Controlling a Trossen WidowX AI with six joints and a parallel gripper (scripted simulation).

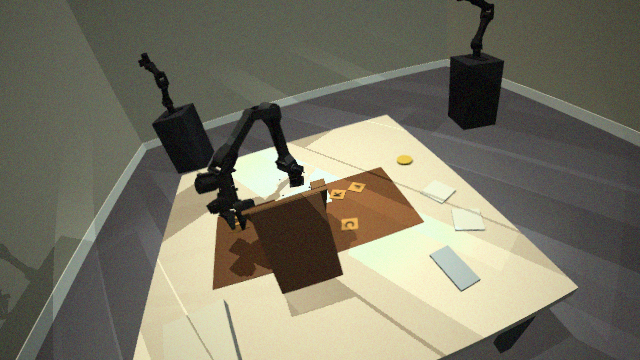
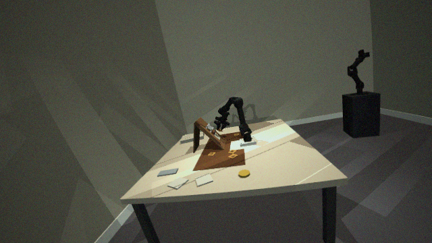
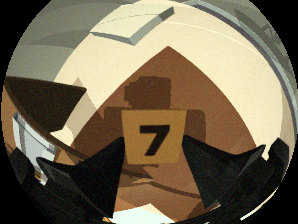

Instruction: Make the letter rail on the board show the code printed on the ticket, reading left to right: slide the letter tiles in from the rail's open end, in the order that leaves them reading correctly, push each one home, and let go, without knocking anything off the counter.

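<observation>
Right now the orange tile marked g is 240 mm to the left of my gripper tip, 80 mm above it and 20 mm ahead of it. Also, from my gripper tip: brown mat (230 mm to the left, 120 mm behind, 100 mm below); orange tile marked 7 (right at my gripper tip); white ticket (170 mm to the left, 30 mm behind, 10 mm below).
</observation>
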